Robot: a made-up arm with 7 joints.
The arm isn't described. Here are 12 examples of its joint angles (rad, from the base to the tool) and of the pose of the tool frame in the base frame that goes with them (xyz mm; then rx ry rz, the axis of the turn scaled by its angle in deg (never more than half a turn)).
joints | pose
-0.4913 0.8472 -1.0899 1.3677 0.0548 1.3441 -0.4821 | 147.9 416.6 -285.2 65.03 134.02 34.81
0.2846 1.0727 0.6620 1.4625 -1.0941 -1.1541 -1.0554 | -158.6 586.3 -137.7 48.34 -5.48 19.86
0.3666 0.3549 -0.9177 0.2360 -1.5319 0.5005 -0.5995 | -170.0 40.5 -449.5 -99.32 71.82 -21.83
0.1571 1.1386 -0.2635 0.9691 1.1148 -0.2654 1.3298 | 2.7 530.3 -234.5 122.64 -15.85 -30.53
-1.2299 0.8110 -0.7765 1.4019 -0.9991 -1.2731 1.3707 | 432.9 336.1 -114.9 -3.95 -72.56 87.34
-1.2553 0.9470 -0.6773 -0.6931 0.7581 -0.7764 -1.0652 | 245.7 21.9 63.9 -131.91 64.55 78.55
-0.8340 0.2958 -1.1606 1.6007 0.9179 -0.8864 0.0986 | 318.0 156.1 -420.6 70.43 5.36 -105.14
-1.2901 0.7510 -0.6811 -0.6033 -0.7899 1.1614 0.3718 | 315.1 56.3 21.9 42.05 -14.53 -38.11
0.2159 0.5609 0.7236 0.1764 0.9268 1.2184 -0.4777 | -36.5 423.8 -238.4 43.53 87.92 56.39
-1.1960 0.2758 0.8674 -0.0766 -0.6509 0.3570 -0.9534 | 394.4 263.9 -14.1 -21.96 -79.24 -40.17
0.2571 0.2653 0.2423 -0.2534 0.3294 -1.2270 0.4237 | 76.4 237.2 -314.0 27.59 -73.73 2.80
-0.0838 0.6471 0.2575 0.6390 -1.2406 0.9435 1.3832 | 87.4 361.3 -342.8 14.62 85.31 79.32
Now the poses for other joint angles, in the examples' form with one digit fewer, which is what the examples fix.
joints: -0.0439 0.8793 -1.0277 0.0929 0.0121 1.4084 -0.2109
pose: 48 265 -364 66.6 104.2 -32.8
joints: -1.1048 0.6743 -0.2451 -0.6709 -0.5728 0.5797 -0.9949
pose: 328 80 54 29.9 -36.4 -101.4
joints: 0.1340 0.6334 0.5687 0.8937 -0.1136 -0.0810 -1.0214
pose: -62 478 -367 -5.9 40.4 -7.8
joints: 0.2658 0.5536 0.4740 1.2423 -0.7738 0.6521 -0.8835
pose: -227 365 -391 -64.6 53.4 42.3
